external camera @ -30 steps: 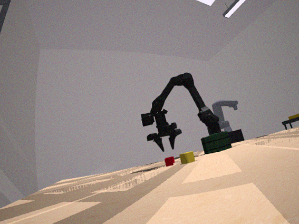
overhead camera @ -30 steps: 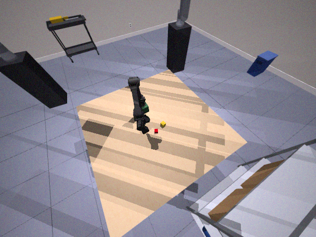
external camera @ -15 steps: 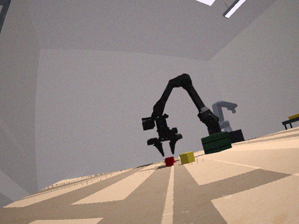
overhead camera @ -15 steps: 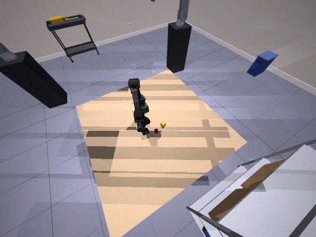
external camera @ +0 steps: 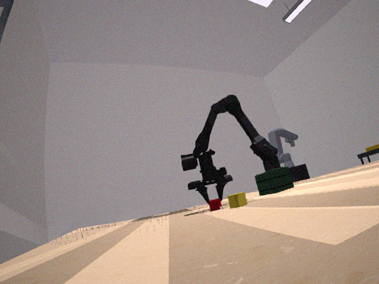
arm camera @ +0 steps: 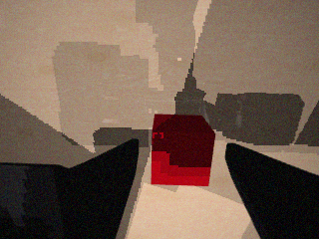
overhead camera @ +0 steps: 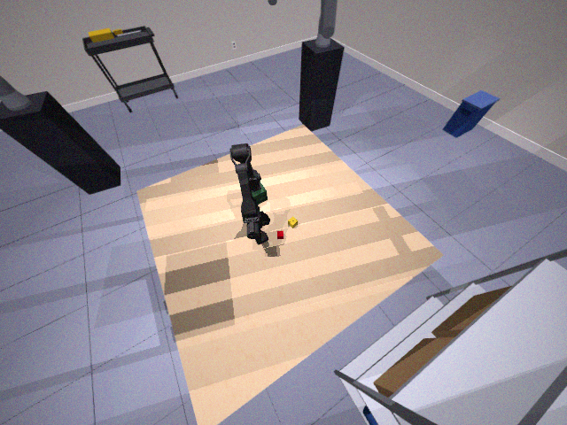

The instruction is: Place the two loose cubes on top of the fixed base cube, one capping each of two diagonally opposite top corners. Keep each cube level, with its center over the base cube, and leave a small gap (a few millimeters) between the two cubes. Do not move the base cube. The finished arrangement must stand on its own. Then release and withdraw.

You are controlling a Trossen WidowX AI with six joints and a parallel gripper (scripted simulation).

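The yellow cube is 21 cm to the left of my gripper tip and 1 cm ahead of it.
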